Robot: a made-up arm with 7 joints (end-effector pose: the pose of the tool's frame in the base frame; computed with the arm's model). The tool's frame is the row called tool. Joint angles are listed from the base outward.
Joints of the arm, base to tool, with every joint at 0 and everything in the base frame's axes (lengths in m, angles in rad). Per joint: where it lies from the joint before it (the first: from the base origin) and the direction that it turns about. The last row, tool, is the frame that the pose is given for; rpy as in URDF.
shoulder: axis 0.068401 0.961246 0.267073 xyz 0 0 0
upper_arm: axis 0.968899 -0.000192 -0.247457 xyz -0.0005 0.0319 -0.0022
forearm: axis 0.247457 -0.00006 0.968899 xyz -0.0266 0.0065 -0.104
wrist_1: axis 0.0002 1 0.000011 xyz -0.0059 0 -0.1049
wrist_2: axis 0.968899 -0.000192 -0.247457 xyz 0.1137 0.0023 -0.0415
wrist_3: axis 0.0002 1 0.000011 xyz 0.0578 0 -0.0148
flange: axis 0.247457 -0.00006 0.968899 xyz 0.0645 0 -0.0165
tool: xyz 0 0 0 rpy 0 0.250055 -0.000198
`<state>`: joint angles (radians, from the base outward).
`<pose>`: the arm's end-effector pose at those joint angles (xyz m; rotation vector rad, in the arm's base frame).
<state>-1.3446 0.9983 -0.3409 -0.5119 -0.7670 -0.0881 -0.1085</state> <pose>0.2191 -0.0119 0.1476 0.4267 -1.2034 -0.9510</pose>
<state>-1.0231 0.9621 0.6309 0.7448 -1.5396 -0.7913 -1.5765</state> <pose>0.2513 0.3702 0.0381 0.3736 -1.7349 -0.3251</pose>
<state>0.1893 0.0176 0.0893 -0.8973 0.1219 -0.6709 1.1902</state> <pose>0.1212 0.0558 -0.0702 -0.4406 -1.1441 1.1034</pose>
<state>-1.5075 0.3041 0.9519 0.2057 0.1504 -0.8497 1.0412</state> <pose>0.2752 0.1943 0.1301 -1.0208 -1.7173 1.4760</pose>
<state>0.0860 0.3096 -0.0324 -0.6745 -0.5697 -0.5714 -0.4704</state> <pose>0.1680 0.0722 -0.1026 -0.1597 -0.9121 -0.5916</pose>
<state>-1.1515 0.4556 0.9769 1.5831 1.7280 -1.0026 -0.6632</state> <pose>0.3741 0.1144 -0.2105 0.9428 0.0912 -1.1726</pose>
